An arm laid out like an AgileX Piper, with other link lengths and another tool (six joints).
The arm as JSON. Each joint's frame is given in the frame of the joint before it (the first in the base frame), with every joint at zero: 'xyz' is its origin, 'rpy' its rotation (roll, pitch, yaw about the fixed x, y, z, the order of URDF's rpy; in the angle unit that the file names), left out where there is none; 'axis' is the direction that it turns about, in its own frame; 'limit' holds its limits. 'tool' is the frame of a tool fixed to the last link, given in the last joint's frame.
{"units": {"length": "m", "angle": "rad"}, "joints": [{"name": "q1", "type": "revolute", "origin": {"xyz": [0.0, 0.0, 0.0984], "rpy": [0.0, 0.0, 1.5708]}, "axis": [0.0, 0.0, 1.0], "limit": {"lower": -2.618, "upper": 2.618}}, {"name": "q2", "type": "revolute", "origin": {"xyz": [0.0, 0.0, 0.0], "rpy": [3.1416, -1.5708, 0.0]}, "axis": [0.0, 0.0, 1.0], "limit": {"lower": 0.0, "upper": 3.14}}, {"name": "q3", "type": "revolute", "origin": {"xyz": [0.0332, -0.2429, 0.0], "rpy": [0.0, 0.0, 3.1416]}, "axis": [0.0, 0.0, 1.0], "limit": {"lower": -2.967, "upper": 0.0}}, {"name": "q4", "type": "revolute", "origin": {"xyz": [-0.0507, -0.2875, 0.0], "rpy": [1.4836, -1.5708, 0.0]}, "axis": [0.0, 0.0, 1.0], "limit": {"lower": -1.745, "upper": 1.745}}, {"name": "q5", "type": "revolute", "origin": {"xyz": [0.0, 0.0, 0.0], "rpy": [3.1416, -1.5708, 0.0]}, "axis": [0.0, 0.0, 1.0], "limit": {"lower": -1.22, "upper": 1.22}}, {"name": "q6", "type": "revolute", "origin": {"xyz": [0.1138, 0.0, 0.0], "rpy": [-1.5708, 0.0, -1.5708]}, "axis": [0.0, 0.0, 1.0], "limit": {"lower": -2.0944, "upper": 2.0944}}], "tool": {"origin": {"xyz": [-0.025, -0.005, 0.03], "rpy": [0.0, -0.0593, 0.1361]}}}
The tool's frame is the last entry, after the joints.
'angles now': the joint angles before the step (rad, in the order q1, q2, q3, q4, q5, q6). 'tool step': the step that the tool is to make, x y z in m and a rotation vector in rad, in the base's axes. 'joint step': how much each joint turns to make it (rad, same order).
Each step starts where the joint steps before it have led.
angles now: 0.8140, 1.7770, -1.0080, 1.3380, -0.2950, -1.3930
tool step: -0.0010, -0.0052, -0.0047, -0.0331, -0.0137, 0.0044
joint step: 0.0000, -0.0001, 0.0190, -0.0274, -0.0180, -0.0006
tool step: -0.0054, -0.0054, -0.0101, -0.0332, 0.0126, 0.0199
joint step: -0.0010, 0.0012, 0.0300, -0.0251, 0.0070, 0.0012
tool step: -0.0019, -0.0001, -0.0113, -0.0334, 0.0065, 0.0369
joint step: -0.0009, 0.0250, 0.0061, -0.0617, 0.0138, 0.0236
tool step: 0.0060, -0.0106, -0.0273, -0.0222, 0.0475, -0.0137
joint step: -0.0392, 0.0698, 0.0000, -0.1126, 0.0203, 0.1115
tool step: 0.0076, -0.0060, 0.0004, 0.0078, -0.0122, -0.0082
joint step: -0.0268, 0.0031, -0.0001, -0.0881, 0.0008, 0.0752
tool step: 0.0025, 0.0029, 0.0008, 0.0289, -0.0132, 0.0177
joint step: -0.0080, 0.0049, 0.0000, -0.1666, 0.0012, 0.1616
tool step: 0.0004, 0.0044, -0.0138, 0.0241, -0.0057, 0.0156
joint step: 0.0000, 0.0483, 0.0000, -0.2127, -0.0363, 0.2188
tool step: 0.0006, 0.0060, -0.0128, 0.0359, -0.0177, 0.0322
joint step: -0.0022, 0.0507, 0.0001, -0.2269, -0.0597, 0.2208
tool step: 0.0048, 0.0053, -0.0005, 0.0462, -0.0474, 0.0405
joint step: -0.0120, 0.0241, -0.0010, -0.1813, -0.0742, 0.1522
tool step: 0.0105, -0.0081, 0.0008, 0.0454, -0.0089, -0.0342
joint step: -0.0371, 0.0090, 0.0000, -0.0550, -0.0390, 0.0769
